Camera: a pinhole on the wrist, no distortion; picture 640 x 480 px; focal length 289.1 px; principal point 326.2 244.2 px. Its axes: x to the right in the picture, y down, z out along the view. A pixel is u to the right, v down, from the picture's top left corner.
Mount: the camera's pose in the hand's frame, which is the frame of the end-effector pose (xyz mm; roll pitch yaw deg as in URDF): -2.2 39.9 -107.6 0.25 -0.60 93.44
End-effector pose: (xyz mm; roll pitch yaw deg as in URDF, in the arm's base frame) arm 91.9 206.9 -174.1 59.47 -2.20 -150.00
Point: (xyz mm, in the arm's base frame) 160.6 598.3 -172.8
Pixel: 199 448
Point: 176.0 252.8 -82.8
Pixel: 421 410
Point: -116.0 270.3 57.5
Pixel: 381 114
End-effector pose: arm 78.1 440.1 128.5 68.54 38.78 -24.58
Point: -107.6 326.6 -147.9
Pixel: outside the picture
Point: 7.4 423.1 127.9
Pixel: 144 346
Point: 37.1 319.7 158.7
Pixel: 261 258
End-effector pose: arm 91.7 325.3 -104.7 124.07 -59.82 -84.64
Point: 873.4 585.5 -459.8
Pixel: behind the camera
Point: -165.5 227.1 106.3
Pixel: 453 26
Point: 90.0 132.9 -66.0
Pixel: 110 75
